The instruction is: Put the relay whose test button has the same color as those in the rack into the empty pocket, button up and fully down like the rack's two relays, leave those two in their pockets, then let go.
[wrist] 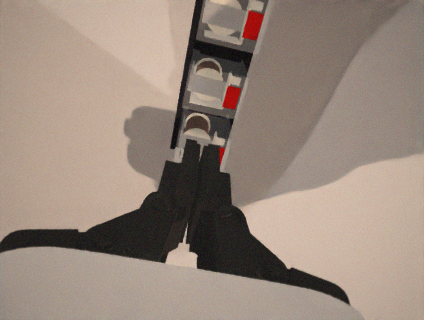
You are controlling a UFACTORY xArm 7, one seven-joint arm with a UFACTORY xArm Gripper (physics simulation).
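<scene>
The rack point(220, 50) runs from the top of the view down to the middle, with a dark wall on its left. Three clear-cased relays with red test buttons stand in a row along it, buttons up: a far relay point(223, 19) cut by the top edge, a middle relay point(206, 86) and a near relay point(197, 128) at the rack's near end. My gripper point(196, 166) is shut and empty. Its fingertips are over the near part of the near relay, hiding much of it and part of its red button point(222, 154). Whether they touch it, and its exact depth, I cannot tell.
A pale surface point(75, 150) lies around the rack. A broad shadow falls to the right of the rack, and a smaller dark shadow lies left of the near relay. No other loose relay shows in this view.
</scene>
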